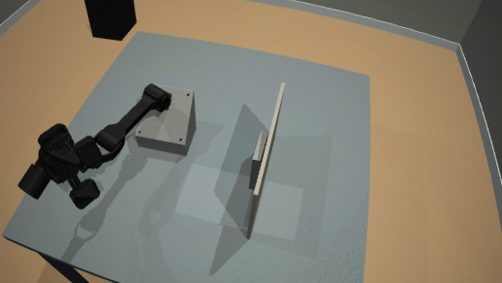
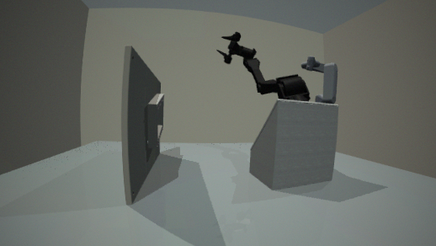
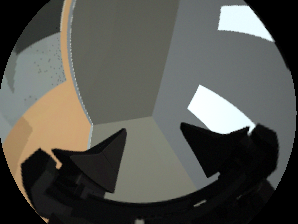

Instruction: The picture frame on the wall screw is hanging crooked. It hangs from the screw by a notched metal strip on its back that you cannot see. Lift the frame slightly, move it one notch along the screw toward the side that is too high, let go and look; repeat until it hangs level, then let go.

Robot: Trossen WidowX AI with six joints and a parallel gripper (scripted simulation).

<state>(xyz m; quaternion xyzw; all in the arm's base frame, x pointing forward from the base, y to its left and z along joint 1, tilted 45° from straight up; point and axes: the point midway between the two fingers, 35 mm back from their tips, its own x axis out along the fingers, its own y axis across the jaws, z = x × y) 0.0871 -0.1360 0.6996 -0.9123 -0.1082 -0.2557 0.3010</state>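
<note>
Now: the picture frame 28 cm ahead of my gripper tip, 45 cm to the left of it and 43 cm below it. Round my gripper tip: wall panel (29 cm ahead, 46 cm to the left, 44 cm below).
</note>
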